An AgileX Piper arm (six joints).
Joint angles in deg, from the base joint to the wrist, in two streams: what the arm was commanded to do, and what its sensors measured. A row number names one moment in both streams.
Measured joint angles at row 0: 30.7, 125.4, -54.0, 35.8, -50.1, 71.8
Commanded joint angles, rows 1 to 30: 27.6, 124.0, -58.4, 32.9, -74.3, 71.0; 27.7, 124.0, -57.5, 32.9, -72.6, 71.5; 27.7, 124.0, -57.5, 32.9, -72.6, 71.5; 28.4, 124.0, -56.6, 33.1, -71.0, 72.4; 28.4, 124.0, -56.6, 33.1, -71.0, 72.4; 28.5, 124.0, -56.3, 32.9, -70.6, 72.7; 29.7, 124.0, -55.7, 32.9, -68.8, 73.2; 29.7, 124.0, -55.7, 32.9, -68.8, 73.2; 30.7, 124.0, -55.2, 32.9, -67.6, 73.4; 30.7, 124.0, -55.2, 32.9, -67.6, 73.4; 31.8, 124.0, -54.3, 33.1, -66.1, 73.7; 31.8, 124.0, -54.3, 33.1, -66.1, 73.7; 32.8, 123.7, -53.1, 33.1, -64.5, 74.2; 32.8, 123.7, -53.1, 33.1, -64.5, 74.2; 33.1, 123.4, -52.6, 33.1, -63.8, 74.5; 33.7, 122.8, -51.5, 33.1, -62.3, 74.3; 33.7, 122.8, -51.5, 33.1, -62.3, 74.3; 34.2, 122.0, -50.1, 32.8, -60.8, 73.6; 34.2, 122.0, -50.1, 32.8, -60.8, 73.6; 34.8, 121.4, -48.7, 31.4, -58.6, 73.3; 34.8, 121.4, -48.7, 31.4, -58.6, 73.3; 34.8, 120.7, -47.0, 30.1, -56.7, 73.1; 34.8, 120.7, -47.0, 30.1, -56.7, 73.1; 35.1, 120.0, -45.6, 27.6, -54.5, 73.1; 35.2, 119.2, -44.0, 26.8, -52.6, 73.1; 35.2, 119.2, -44.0, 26.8, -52.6, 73.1; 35.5, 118.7, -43.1, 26.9, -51.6, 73.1; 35.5, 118.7, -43.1, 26.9, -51.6, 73.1; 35.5, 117.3, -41.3, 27.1, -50.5, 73.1; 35.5, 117.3, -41.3, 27.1, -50.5, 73.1
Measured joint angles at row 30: 35.1, 119.5, -43.4, 27.9, -52.5, 73.7
